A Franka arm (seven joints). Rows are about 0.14 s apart.
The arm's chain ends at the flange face. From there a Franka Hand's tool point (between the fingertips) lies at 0.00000 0.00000 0.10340 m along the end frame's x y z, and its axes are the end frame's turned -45 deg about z.
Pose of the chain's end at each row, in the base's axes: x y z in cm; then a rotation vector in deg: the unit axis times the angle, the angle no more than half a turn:
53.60, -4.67, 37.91, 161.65, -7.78, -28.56
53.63, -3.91, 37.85, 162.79, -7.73, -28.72
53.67, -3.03, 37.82, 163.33, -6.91, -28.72
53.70, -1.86, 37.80, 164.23, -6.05, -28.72
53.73, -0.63, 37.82, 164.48, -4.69, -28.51
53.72, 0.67, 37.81, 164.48, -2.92, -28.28
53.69, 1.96, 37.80, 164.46, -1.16, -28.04
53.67, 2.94, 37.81, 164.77, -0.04, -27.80
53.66, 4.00, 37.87, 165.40, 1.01, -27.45
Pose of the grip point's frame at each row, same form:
50.00, -7.25, 28.57, 159.25, 57.16, -36.63
50.03, -6.29, 28.45, 160.32, 57.66, -36.17
50.10, -5.35, 28.40, 160.49, 58.66, -35.90
50.16, -4.05, 28.34, 160.98, 59.84, -35.43
50.23, -2.82, 28.34, 160.62, 61.23, -35.12
50.27, -1.58, 28.32, 159.87, 62.92, -34.94
50.29, -0.34, 28.31, 159.10, 64.59, -34.74
50.32, 0.66, 28.30, 158.88, 65.77, -34.35
50.37, 1.80, 28.32, 158.97, 66.99, -33.68

